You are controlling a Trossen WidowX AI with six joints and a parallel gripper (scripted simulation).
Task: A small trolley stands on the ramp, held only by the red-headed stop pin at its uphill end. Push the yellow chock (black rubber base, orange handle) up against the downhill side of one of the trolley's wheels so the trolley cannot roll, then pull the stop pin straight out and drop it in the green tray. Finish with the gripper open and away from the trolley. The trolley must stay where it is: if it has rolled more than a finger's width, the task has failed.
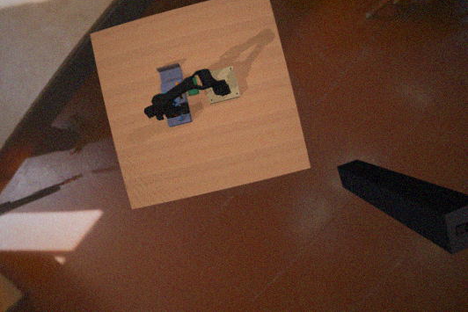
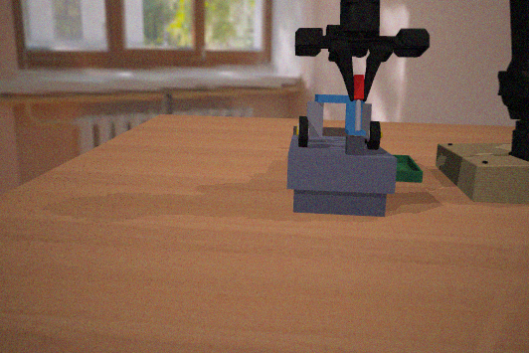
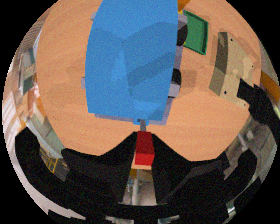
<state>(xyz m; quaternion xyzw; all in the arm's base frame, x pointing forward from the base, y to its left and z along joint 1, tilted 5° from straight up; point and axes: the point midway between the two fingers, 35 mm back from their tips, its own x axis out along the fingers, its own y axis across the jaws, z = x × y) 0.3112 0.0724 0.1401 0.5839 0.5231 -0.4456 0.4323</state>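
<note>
Right now my gripper tip is 4 cm past the yellow chock, 17 cm to the left of it and 8 cm above it. From my gripper tip the other things lie so: trolley: 2 cm ahead, 9 cm to the right, 5 cm below; red-headed stop pin: right at my gripper tip.
</note>
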